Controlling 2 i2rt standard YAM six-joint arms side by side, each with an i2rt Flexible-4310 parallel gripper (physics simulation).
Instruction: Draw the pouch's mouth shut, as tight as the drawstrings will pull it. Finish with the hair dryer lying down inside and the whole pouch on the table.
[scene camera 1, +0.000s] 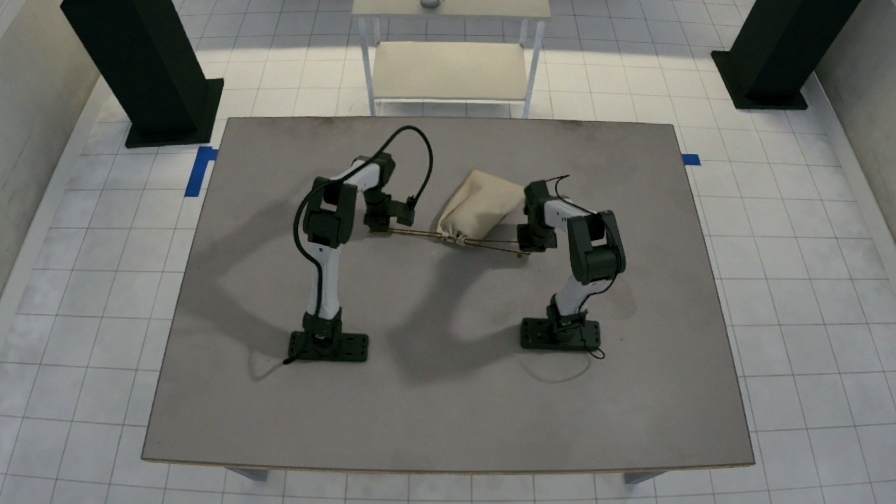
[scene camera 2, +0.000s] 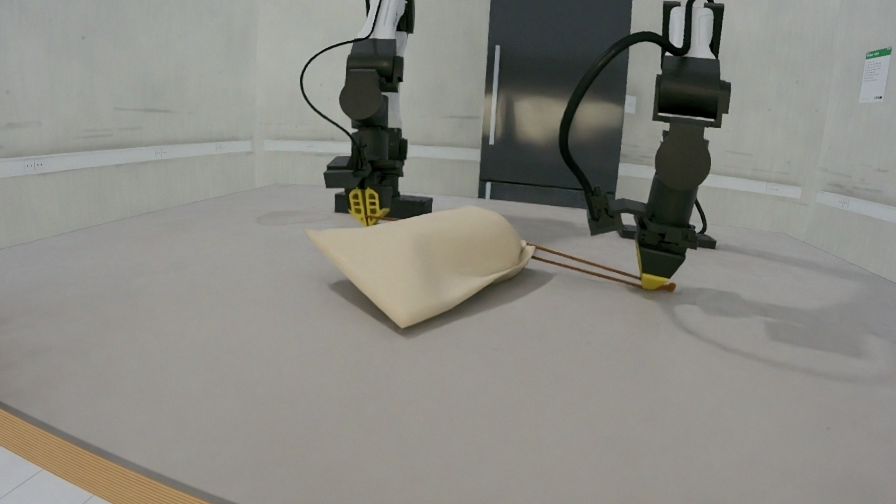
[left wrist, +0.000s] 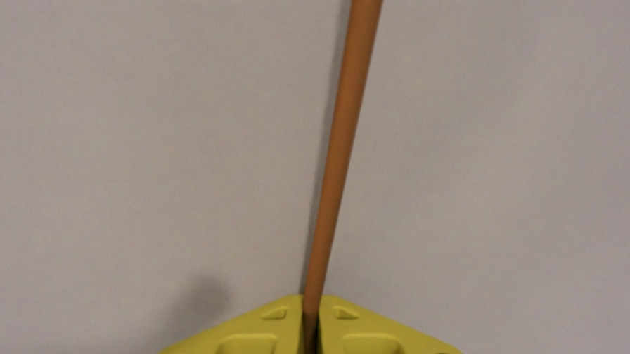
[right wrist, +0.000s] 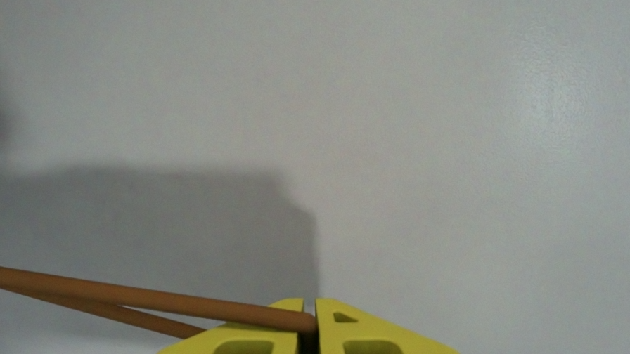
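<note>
The beige pouch (scene camera 1: 485, 200) (scene camera 2: 432, 263) lies on the table, its mouth bunched narrow between the two arms. The hair dryer does not show; the cloth bulges in scene camera 2. Brown drawstrings (scene camera 1: 416, 233) (scene camera 2: 582, 263) (left wrist: 342, 145) run taut from one side of the mouth to my left gripper (scene camera 2: 654, 282) (left wrist: 310, 310), which is shut on them close above the table. Drawstrings (scene camera 1: 494, 244) (right wrist: 150, 300) from the other side run to my right gripper (scene camera 2: 367, 216) (right wrist: 309, 314), which is shut on them low over the table. In scene camera 1 both fingertips are hidden.
The grey table (scene camera 1: 438, 426) (scene camera 2: 563, 407) carries both arm bases. The left arm's black cable (scene camera 1: 431, 156) (scene camera 2: 567, 112) loops near the pouch. A pale side table (scene camera 1: 449, 70) stands on the floor beyond the table's far edge, between two black pillars (scene camera 1: 156, 75) (scene camera 1: 783, 56).
</note>
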